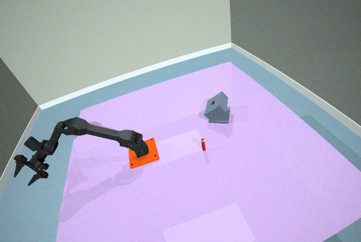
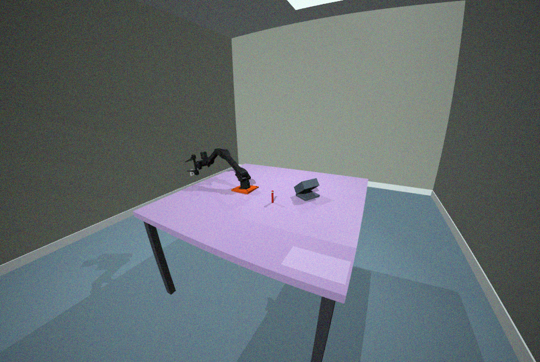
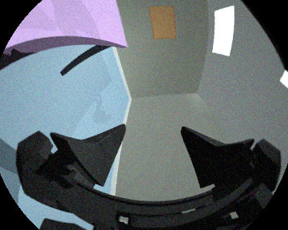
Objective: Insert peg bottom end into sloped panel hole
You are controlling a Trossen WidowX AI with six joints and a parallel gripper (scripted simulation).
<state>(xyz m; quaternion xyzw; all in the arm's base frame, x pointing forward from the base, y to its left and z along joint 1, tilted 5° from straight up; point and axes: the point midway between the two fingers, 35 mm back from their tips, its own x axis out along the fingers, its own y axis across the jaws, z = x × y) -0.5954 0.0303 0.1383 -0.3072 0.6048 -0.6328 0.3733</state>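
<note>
The red peg lies 91 cm ahead of my gripper tip, 15 cm to the right of it and 7 cm below it. The rest, counted from my gripper tip: grey sloped panel (108 cm ahead, 4 cm to the left, 5 cm below).
</note>
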